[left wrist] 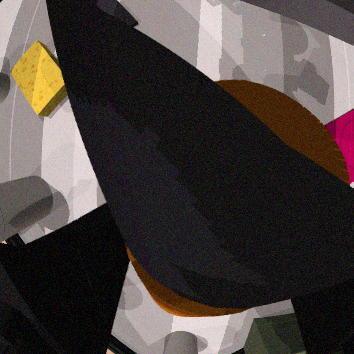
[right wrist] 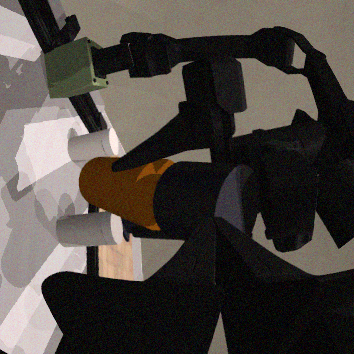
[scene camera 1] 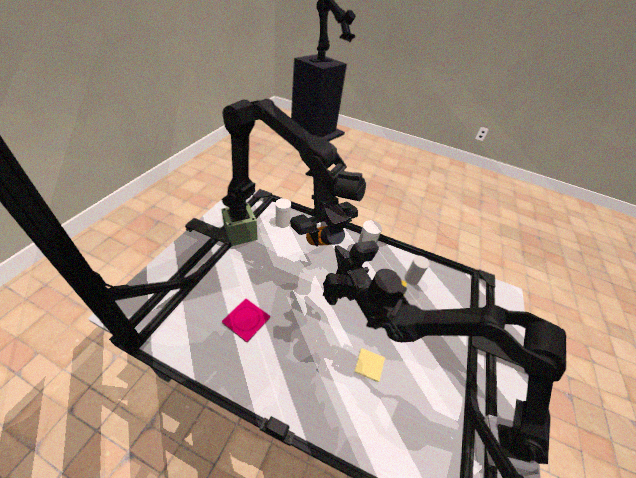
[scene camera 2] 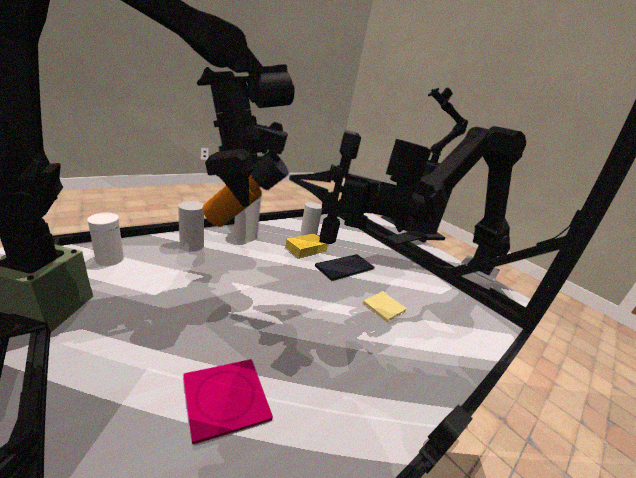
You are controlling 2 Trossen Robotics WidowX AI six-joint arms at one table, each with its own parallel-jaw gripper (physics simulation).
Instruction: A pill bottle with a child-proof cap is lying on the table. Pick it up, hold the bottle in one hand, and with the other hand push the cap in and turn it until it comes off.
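Note:
The orange pill bottle point(scene camera 1: 314, 237) point(scene camera 2: 223, 206) point(left wrist: 291, 119) point(right wrist: 112, 189) hangs tilted in the air above the far side of the table. Its dark cap point(right wrist: 186, 197) points toward the right arm. My left gripper point(scene camera 1: 323, 232) point(scene camera 2: 242, 185) point(right wrist: 121, 202) is shut on the bottle's body from above. My right gripper point(scene camera 1: 345, 258) point(scene camera 2: 297, 178) point(right wrist: 210, 225) is shut with nothing between its fingers. It points at the bottle's cap end and sits just beside and below it in the right wrist view. The cap is hidden in scene camera 2.
Grey cylinders point(scene camera 1: 283, 211) point(scene camera 1: 369, 230) point(scene camera 1: 417, 270) stand along the far edge. A magenta pad point(scene camera 1: 246, 319) point(scene camera 2: 226, 398), a pale yellow pad point(scene camera 1: 369, 364) point(scene camera 2: 384, 304), a black pad point(scene camera 2: 345, 266) and a yellow sponge point(scene camera 2: 306, 245) point(left wrist: 38, 77) lie on the table. A green block point(scene camera 1: 240, 225) holds the left arm's base.

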